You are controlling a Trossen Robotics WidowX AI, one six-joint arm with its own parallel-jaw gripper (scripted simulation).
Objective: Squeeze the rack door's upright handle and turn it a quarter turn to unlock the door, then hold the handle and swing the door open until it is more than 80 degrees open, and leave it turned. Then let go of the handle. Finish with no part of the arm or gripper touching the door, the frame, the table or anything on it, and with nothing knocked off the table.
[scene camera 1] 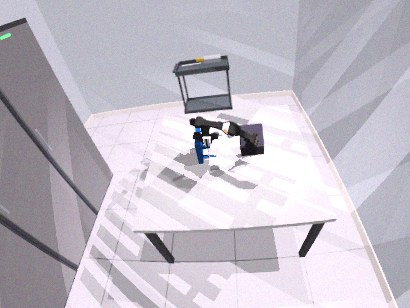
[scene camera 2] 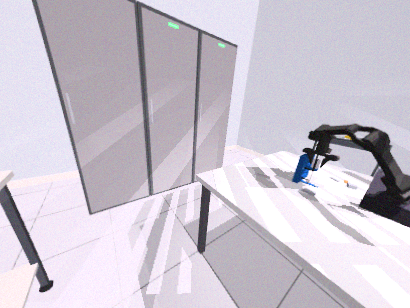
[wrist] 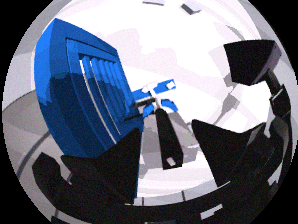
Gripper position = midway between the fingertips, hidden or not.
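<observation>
Gripper (wrist: 166, 127) visible. Frame (wrist: 65, 120) visible too.
</observation>
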